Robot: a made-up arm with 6 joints.
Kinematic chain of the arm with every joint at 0, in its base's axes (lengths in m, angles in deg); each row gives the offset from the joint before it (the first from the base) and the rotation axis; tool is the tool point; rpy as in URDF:
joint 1: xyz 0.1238 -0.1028 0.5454 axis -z
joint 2: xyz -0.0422 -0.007 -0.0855 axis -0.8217 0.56 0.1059
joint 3: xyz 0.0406 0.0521 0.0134 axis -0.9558 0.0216 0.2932
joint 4: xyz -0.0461 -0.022 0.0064 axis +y
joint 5: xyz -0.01 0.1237 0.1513 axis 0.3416 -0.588 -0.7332
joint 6: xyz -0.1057 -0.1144 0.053 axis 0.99 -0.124 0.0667
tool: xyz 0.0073 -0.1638 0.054 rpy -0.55 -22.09 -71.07
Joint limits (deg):
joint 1: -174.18..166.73
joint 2: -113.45..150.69
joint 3: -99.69..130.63
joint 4: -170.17..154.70
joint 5: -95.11..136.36
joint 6: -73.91..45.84
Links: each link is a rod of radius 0.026 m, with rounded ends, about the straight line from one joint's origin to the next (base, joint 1, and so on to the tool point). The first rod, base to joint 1, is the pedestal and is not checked.
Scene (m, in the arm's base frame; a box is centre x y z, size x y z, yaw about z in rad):
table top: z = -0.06
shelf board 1: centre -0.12 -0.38 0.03 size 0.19 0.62 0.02 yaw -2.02
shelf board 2: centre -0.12 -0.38 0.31 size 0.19 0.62 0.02 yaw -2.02
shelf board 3: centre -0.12 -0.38 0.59 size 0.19 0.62 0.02 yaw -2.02
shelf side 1: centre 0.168 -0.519 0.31 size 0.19 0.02 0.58 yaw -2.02
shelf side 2: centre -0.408 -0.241 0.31 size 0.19 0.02 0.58 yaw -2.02
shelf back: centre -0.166 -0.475 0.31 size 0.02 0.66 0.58 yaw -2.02
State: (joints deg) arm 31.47 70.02 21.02 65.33 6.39 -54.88
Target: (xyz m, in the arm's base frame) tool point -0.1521 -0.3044 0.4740
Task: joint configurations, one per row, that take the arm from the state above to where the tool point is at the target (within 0.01 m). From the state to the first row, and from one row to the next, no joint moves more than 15 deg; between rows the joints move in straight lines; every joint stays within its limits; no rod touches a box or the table.
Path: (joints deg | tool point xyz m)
1: 45.83 67.82 22.48 78.10 1.72 -57.60 | 0.4240 -0.1999 0.2739
2: 60.18 65.63 23.94 90.86 -2.94 -60.32 | 0.3117 -0.3168 0.2349
3: 74.54 63.43 25.40 103.63 -7.61 -63.04 | 0.1569 -0.3609 0.2102
4: 88.90 61.24 26.86 116.40 -12.28 -65.75 | 0.0020 -0.3207 0.2007
5: 103.25 59.04 28.32 129.17 -16.94 -68.47 | -0.1107 -0.2076 0.2062
6: 117.61 56.85 29.78 141.93 -21.61 -71.19 | -0.1504 -0.0522 0.2253
7: 131.97 54.65 31.24 154.70 -26.28 -73.91 | -0.1054 0.1037 0.2556
8: 118.99 64.25 29.11 151.74 -26.99 -63.68 | -0.1735 0.0527 0.3001
9: 106.01 73.84 26.98 148.78 -27.71 -53.45 | -0.2197 -0.0261 0.3472
10: 93.03 83.43 24.84 145.83 -28.43 -43.22 | -0.2336 -0.1216 0.3937
11: 80.05 93.03 22.71 142.87 -29.15 -32.99 | -0.2103 -0.2196 0.4368
12: 67.07 102.62 20.58 139.91 -29.87 -22.76 | -0.1521 -0.3044 0.4740

